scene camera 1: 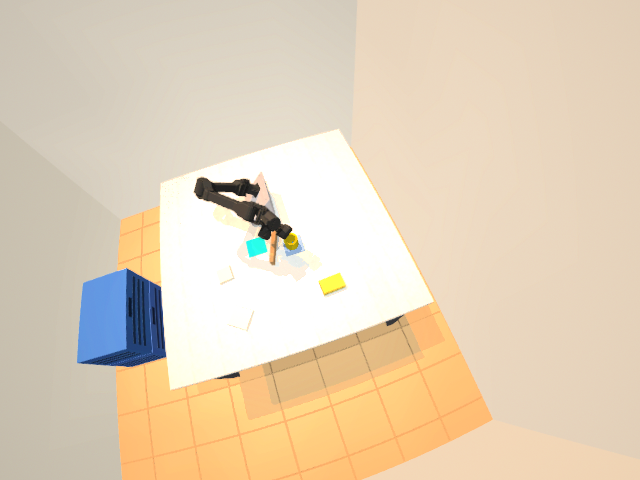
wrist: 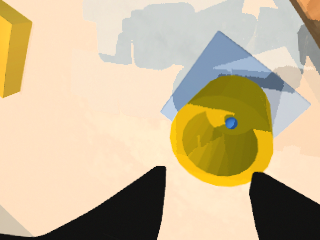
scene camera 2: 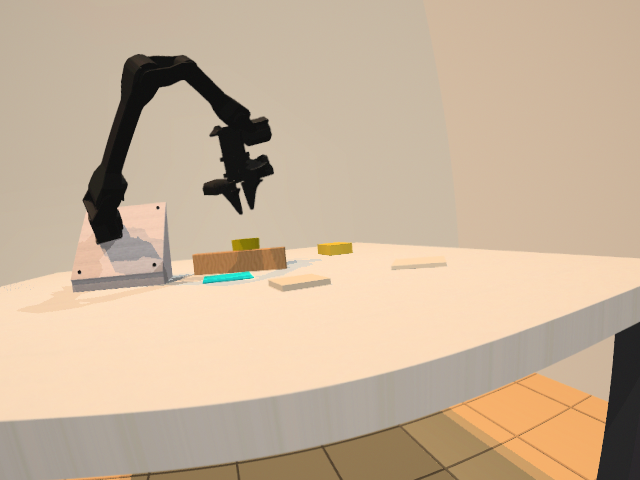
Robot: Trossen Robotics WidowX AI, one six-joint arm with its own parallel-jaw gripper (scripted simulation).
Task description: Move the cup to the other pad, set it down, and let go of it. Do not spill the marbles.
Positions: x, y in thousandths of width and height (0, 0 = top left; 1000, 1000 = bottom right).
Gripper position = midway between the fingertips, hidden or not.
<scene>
I see my gripper (scene camera 2: 385, 441), a yellow cup (wrist: 630, 594) and a wooden bar (scene camera 2: 415, 541).
My gripper also shows in the wrist view (wrist: 652, 748).
</scene>
